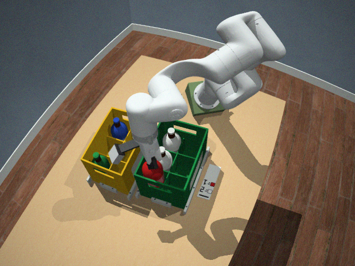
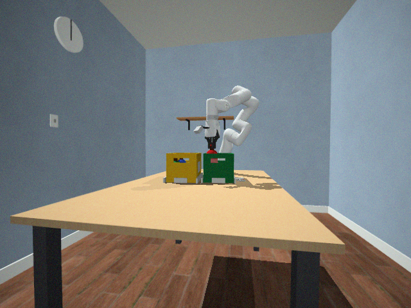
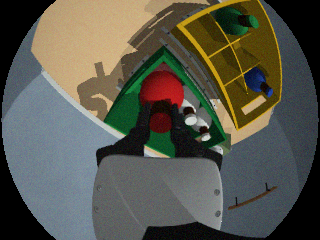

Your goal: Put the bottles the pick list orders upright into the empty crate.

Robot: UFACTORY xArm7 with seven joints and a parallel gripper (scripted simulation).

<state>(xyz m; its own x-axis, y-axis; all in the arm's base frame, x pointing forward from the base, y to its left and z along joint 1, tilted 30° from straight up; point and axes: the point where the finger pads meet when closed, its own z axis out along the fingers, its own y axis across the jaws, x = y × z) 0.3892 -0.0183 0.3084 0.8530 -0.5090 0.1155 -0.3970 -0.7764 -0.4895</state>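
My hand is 70 mm above the red-labelled bottle. Round my hand: green-labelled bottle: 210 mm to the right, 140 mm below, 100 mm ahead; green crate: 140 mm below, 100 mm behind, 10 mm to the left; yellow crate: 190 mm to the right, 140 mm below.
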